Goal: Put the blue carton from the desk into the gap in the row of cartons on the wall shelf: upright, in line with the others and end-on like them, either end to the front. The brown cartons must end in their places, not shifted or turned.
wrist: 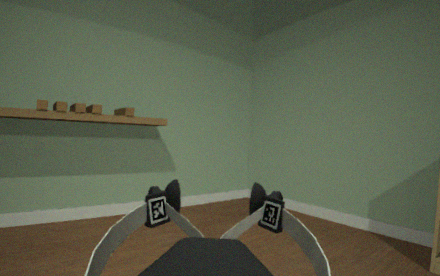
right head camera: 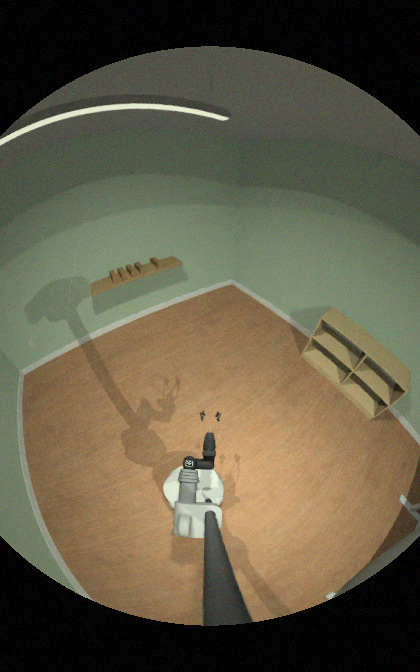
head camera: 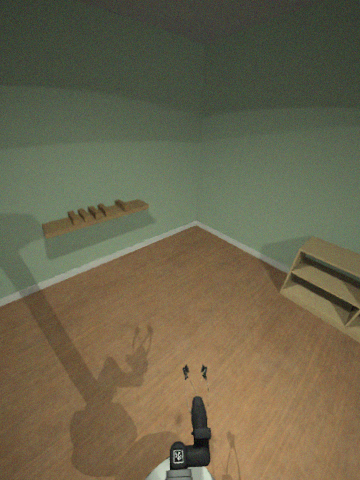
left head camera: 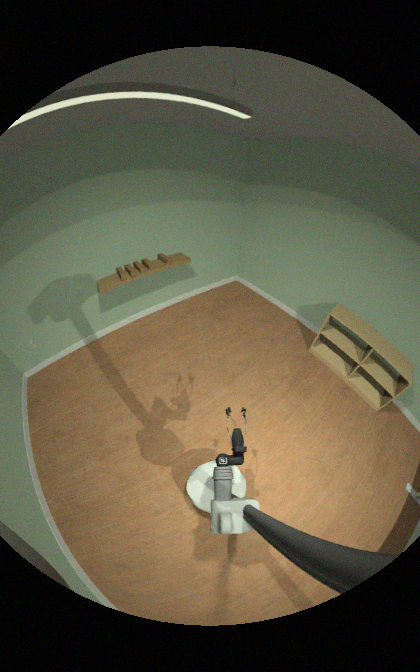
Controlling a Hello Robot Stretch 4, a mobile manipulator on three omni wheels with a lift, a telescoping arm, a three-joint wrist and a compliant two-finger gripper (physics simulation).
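The wall shelf (head camera: 54,228) (left head camera: 107,284) (right head camera: 100,287) (wrist: 147,120) is on the green wall at the left. Several brown cartons stand in a row on it; the wide gap is between the rightmost brown carton (head camera: 121,205) (left head camera: 164,258) (right head camera: 157,262) (wrist: 124,112) and its left neighbour (head camera: 102,209) (left head camera: 146,263) (right head camera: 139,267) (wrist: 94,109). My gripper (head camera: 195,372) (left head camera: 236,412) (right head camera: 210,416) (wrist: 215,200) is open and empty, well in front of the shelf and to its right. The blue carton does not show in any view.
A low wooden bookcase (head camera: 337,256) (left head camera: 375,337) (right head camera: 367,340) (wrist: 437,225) stands against the right wall. A pale leg (left head camera: 412,490) (right head camera: 409,505), seemingly of the desk, shows at the right edge of the side head views. The room corner lies between shelf and bookcase.
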